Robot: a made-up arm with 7 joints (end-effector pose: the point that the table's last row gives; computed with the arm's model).
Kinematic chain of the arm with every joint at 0, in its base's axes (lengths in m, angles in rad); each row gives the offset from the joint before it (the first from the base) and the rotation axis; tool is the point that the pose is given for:
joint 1: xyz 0 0 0.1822 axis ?
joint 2: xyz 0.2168 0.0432 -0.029 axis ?
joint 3: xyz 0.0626 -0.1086 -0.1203 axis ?
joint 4: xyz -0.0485 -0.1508 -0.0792 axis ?
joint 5: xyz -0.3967 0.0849 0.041 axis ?
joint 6: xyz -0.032 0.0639 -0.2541 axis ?
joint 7: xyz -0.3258 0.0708 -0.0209 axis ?
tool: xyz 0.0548 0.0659 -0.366
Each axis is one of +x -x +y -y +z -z.
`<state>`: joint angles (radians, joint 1 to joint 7).
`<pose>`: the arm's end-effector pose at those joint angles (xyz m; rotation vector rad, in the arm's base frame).
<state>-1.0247 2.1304 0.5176 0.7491 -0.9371 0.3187 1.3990</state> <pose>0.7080 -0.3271 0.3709 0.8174 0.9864 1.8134</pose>
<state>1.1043 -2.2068 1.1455 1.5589 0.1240 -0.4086 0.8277</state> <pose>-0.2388 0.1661 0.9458 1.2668 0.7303 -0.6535</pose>
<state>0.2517 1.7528 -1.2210 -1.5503 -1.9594 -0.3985 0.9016</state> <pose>0.4944 0.3737 0.5320 1.2684 0.5254 -1.9017</pose>
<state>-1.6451 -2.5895 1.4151 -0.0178 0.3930 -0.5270 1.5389</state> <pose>0.3442 -0.2635 -0.3408 2.5088 0.4156 1.4459</pose>
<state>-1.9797 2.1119 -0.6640 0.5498 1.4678 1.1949 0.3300</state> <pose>1.0658 -0.6257 0.1707 -0.5120 -0.2912 3.0841</pose>
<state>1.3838 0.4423 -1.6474 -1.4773 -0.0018 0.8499 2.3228</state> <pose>0.5501 -0.2210 0.5141 1.2990 -0.4340 -0.8006</pose>
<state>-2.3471 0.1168 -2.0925 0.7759 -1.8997 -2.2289 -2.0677</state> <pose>-0.8061 -0.6690 0.5274 -1.6456 0.4324 -1.5682</pose>
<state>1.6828 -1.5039 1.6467 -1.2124 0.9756 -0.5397 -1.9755</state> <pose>-0.2059 0.9999 0.6276 0.2320 -2.1973 1.5127</pose>
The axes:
joint 1: +x
joint 2: +z
joint 3: -x
joint 4: +z
joint 5: -x
joint 6: -x
joint 7: -y

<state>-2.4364 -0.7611 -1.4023 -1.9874 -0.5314 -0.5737 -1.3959</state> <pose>0.9669 0.6526 0.0945 0.8094 -0.7021 0.0897</pose>
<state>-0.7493 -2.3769 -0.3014 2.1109 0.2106 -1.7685 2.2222</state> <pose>-0.4427 -0.1919 -0.2550 0.4899 -2.4700 -0.6597</pose>
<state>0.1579 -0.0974 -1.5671 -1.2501 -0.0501 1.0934 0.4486</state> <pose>0.0552 0.4874 0.4622 0.5400 0.8083 -0.4401</pose>
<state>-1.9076 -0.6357 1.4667 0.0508 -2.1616 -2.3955 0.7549</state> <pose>-0.1845 -0.0484 -0.0711 1.3266 -1.0881 0.0444</pose>
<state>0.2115 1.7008 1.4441 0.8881 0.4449 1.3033 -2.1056</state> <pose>0.9838 -0.7735 0.7415 -1.0772 -1.4621 -0.9894</pose>
